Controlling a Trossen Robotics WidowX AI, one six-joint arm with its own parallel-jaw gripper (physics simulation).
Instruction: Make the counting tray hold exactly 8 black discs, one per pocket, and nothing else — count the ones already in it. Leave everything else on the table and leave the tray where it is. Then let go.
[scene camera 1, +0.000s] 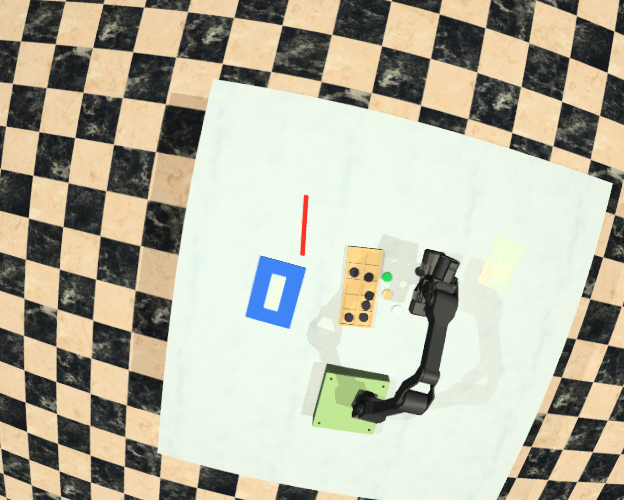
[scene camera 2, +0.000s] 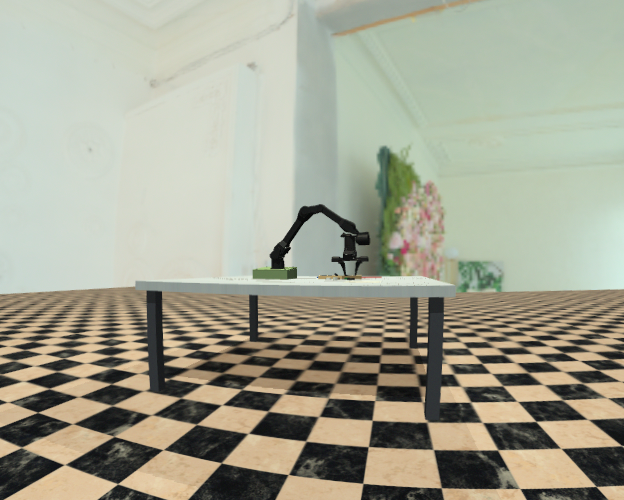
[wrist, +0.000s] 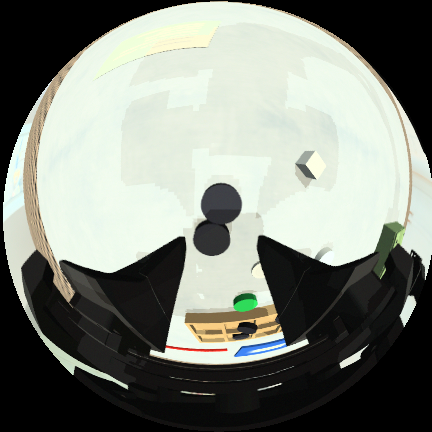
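Observation:
The wooden counting tray (scene camera 1: 356, 254) (wrist: 200, 318) has two columns of pockets. Several black discs lie in it, including discs (scene camera 1: 354, 271) (scene camera 1: 368, 276) in its upper half and a pair (scene camera 1: 348, 317) at its lower end. Two more (scene camera 1: 369, 295) (scene camera 1: 365, 305) lie close together in the right column; the upper one looks across a divider. Two black discs (wrist: 221, 202) (wrist: 212, 240) lie on the table, touching or overlapping in the wrist view; one shows beside the gripper in scene camera 1. My gripper (scene camera 2: 350, 275) (wrist: 221, 241) is open and empty above the table, its fingertips either side of the nearer disc in the wrist view.
Between tray and gripper lie a green disc (scene camera 1: 387, 276) (wrist: 245, 302), a cream piece (scene camera 1: 403, 283), a tan disc (scene camera 1: 387, 294) and a white piece (scene camera 1: 396, 309). A pale cube (wrist: 314, 165), blue frame (scene camera 1: 256, 286), red bar (scene camera 1: 304, 225), pale card (scene camera 1: 501, 263) and green base (scene camera 1: 333, 414) also show.

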